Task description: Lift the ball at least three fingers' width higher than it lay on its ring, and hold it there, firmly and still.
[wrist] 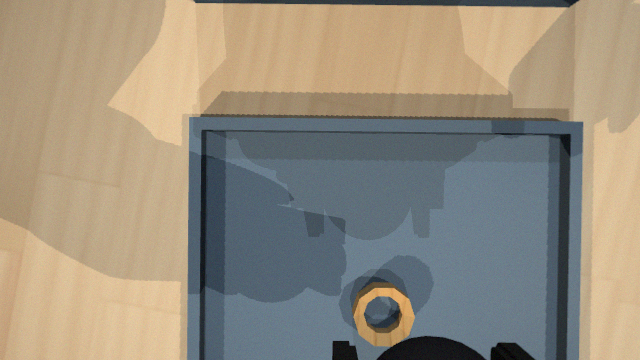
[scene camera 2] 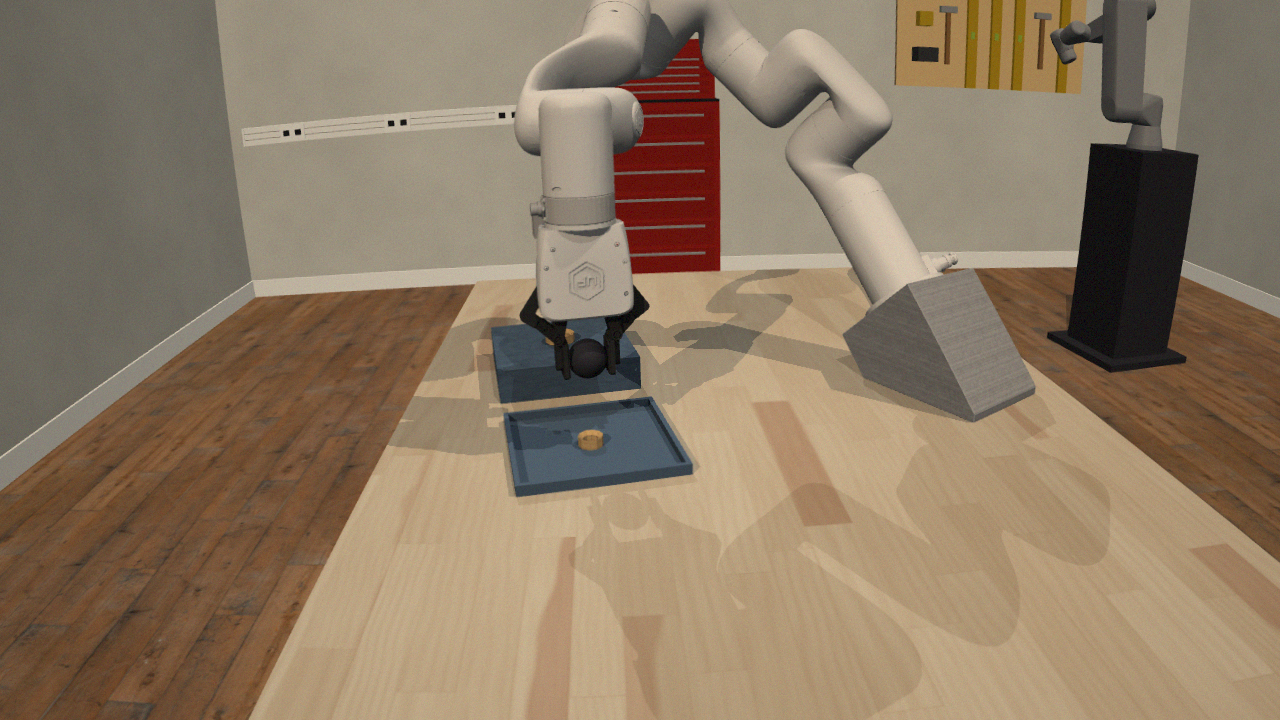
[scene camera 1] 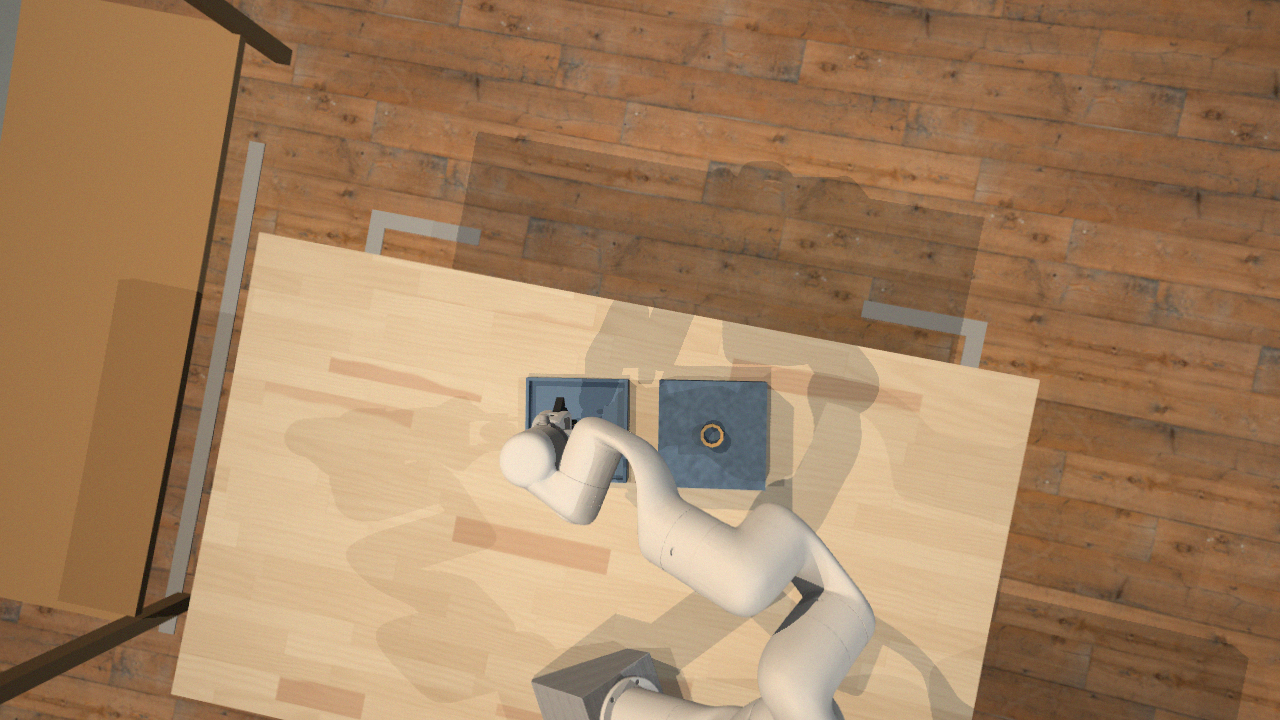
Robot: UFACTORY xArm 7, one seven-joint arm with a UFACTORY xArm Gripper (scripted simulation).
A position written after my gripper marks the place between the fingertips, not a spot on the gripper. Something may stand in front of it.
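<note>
Visible to me: a black ball [scene camera 2: 588, 358] and my gripper [scene camera 2: 588, 373].
</note>
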